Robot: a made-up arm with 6 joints.
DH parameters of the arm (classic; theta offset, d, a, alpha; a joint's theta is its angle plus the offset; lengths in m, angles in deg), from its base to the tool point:
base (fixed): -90 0.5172 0.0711 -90
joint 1: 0 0.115 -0.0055 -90
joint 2: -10.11 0 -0.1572 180
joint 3: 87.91 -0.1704 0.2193 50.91
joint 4: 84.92 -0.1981 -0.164 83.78
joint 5: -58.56 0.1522 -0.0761 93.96
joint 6: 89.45 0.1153 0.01 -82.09
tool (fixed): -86 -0.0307 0 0
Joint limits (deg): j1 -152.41..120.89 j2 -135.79..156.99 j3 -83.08..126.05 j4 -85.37..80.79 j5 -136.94..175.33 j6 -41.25..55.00
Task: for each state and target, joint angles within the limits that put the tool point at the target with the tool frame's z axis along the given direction. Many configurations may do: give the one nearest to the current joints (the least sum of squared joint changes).
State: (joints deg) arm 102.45 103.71 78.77 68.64 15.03 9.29
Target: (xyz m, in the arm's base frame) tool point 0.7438 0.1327 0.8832 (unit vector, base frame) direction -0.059 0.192 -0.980
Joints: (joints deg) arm 110.65 75.55 85.82 47.91 -32.98 29.06
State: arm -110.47 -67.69 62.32 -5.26 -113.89 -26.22
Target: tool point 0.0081 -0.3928 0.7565 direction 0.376 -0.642 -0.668
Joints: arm -152.41 -68.22 23.96 -55.54 -93.65 -33.41
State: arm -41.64 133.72 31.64 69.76 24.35 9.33
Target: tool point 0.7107 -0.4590 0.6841 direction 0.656 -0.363 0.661
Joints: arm -64.61 110.26 34.46 80.79 68.56 -21.69
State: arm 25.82 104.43 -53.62 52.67 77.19 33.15
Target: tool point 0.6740 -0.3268 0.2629 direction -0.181 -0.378 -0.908
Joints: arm -0.97 65.52 -17.40 80.79 79.34 54.92
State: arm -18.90 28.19 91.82 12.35 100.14 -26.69
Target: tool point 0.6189 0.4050 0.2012 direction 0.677 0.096 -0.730
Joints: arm 20.31 52.59 54.10 23.81 65.96 -20.42
